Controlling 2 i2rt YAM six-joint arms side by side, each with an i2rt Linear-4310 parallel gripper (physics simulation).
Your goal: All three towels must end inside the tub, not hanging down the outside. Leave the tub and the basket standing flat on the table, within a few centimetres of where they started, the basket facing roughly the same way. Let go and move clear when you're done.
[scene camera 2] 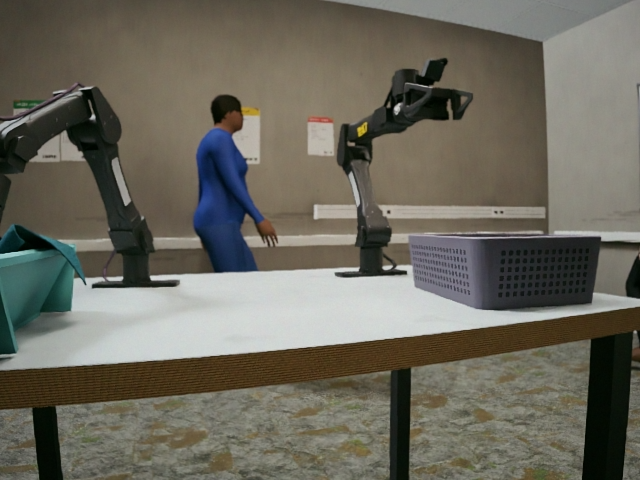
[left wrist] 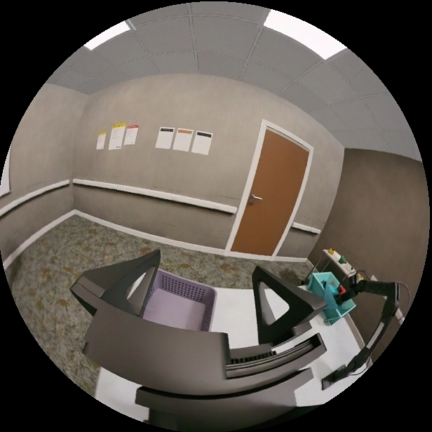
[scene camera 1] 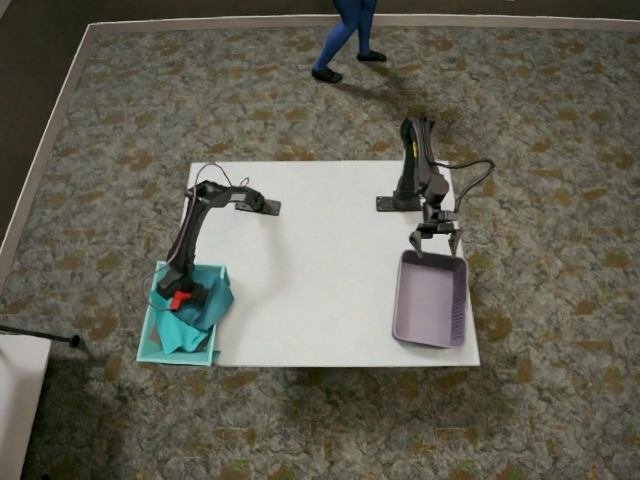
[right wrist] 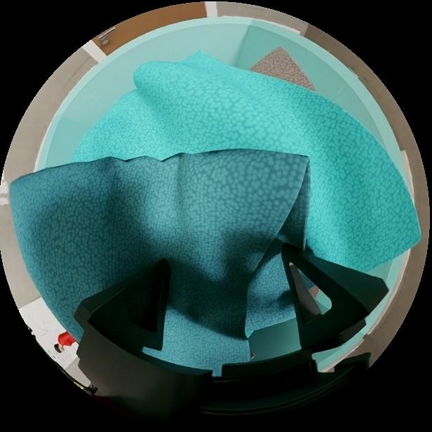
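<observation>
The teal tub [scene camera 1: 175, 361] [scene camera 2: 41, 289] [right wrist: 240, 21] stands at the table's left edge in scene camera 1. A dark teal towel [scene camera 1: 221, 304] [scene camera 2: 72, 255] [right wrist: 200, 200] lies on top, draped over the tub's right wall, with a corner hanging outside. A turquoise towel [scene camera 1: 175, 330] [right wrist: 240, 115] lies below it, inside. A corner of a grey-brown towel [scene camera 1: 155, 334] [right wrist: 285, 67] shows inside. My right gripper [right wrist: 222, 259] is open over the dark teal towel. My left gripper [scene camera 1: 436, 255] [scene camera 2: 438, 105] [left wrist: 209, 264] is open and empty, high near the basket [scene camera 1: 429, 304] [scene camera 2: 483, 289] [left wrist: 175, 305].
The basket stands upright and empty near the table's right edge in scene camera 1. A person in blue [scene camera 1: 351, 31] [scene camera 2: 222, 180] is behind the table. A white side table [scene camera 1: 20, 392] and a black pole [scene camera 1: 41, 334] are at the left of scene camera 1.
</observation>
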